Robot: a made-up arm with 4 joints.
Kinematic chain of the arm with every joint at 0, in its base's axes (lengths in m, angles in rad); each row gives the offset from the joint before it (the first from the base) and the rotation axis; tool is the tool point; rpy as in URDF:
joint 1: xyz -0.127 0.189 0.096 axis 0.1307 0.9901 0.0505
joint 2: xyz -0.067 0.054 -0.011 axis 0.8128 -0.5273 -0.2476
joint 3: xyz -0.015 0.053 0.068 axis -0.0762 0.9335 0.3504
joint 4: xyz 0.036 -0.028 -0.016 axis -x
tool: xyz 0.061 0.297 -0.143 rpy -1.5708 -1.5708 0
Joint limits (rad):
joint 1: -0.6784..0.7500
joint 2: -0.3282..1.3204
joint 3: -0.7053..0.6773
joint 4: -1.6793..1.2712
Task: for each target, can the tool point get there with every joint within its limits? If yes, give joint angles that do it. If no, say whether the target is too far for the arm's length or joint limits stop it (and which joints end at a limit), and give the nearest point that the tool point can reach.
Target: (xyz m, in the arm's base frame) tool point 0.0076 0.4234 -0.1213
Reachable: yes | joints -0.4648 -0.0170 -0.0298 0.5640
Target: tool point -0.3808 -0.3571 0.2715
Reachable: no: too far | nearest point -0.3765 0.0078 0.3392 | short by 0.371 m
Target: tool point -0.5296 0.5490 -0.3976
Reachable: no: too far | nearest point -0.3385 0.4182 -0.1673 | short by 0.327 m
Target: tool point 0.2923 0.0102 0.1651
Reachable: no: joint limits stop it (at a limit: joint 1, joint 3, joint 4) | nearest point 0.1184 0.1587 0.0652 | short by 0.250 m
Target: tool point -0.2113 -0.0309 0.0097
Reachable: no: joint limits stop it (at a limit: joint 2, joint 3, joint 4) | nearest point -0.3213 0.1205 -0.1592 | short by 0.252 m
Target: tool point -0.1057 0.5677 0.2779
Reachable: yes | joints 0.0553 -0.0223 -0.2070 -0.8313
